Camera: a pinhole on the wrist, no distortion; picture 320 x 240 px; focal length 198.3 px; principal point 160.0 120.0 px. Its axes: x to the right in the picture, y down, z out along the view. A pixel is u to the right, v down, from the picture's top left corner.
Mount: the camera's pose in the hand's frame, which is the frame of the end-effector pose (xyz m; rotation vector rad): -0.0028 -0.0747 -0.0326 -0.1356 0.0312 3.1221
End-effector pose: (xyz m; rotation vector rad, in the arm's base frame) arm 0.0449 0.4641 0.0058 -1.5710 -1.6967 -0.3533
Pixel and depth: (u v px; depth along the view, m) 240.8 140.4 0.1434
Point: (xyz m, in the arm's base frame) -0.0770 0.4649 -0.0890
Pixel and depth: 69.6 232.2 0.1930
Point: -0.1790 0.5892 -0.0055
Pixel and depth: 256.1 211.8 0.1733
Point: -0.1494 0.4506 -0.1090
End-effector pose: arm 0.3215 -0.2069 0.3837 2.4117 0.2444 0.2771
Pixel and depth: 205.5 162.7 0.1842
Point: 0.2902 -0.2316 0.1935
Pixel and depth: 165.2 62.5 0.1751
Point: 0.3356 -0.2839 0.2634
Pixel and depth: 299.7 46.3 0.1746
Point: 0.2214 -0.3182 0.2664
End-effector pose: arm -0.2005 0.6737 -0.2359 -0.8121 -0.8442 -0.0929
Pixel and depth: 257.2 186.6 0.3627
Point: -0.6144 0.7056 -0.1494
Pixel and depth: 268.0 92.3 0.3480
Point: -0.5432 0.8107 -0.2646
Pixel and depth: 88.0 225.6 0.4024
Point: -0.4790 0.7581 0.1571
